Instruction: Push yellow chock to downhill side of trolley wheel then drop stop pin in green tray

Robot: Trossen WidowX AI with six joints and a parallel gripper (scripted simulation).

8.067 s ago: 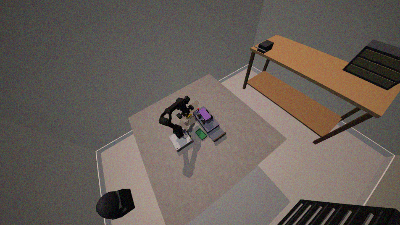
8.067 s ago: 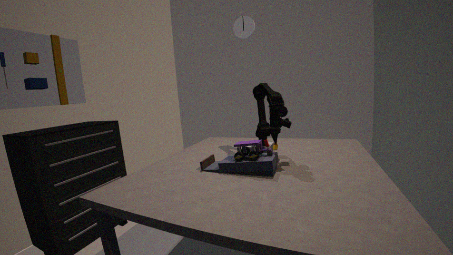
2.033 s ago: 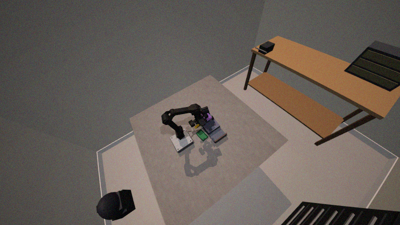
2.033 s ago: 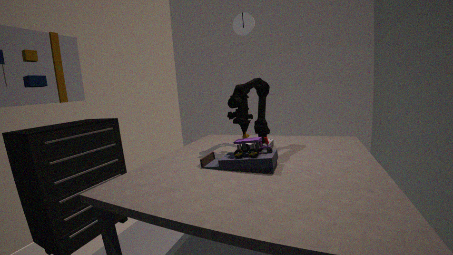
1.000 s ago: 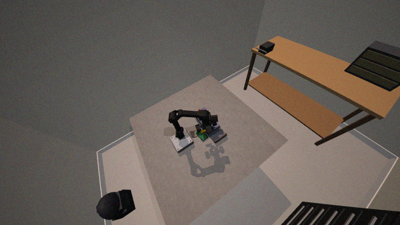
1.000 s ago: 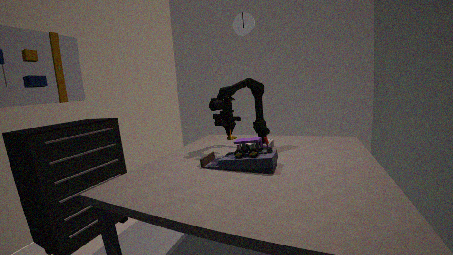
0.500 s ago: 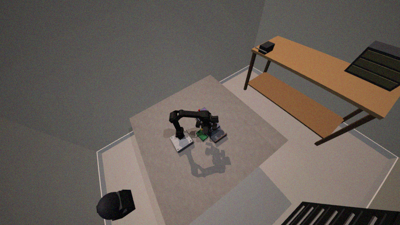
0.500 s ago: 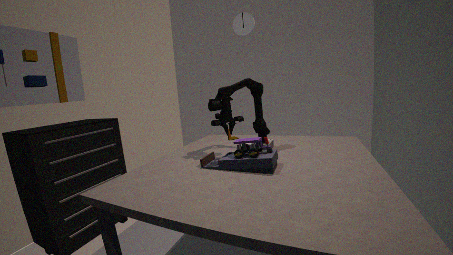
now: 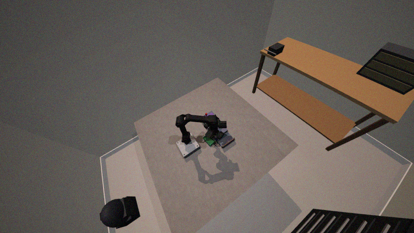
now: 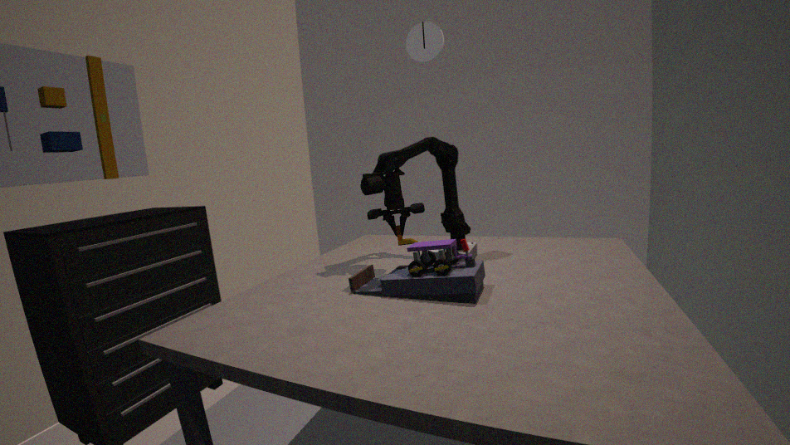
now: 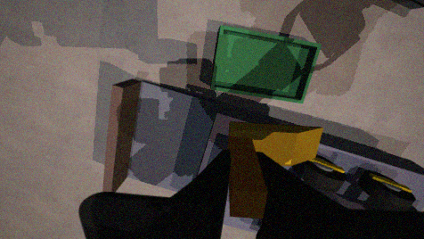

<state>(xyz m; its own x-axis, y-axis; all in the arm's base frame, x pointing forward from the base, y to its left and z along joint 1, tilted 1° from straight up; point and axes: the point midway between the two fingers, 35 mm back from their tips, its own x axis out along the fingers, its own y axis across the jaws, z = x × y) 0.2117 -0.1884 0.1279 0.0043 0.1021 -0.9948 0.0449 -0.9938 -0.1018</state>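
Right now my gripper tip is 11 cm short of the red-headed stop pin, 22 cm to the right of it and 3 cm above it. Also, from my gripper tip: purple trolley 11 cm ahead, 13 cm to the left, 4 cm below; then yellow chock 2 cm to the left, 1 cm below; then green tray 4 cm behind, 5 cm to the left, 16 cm below.
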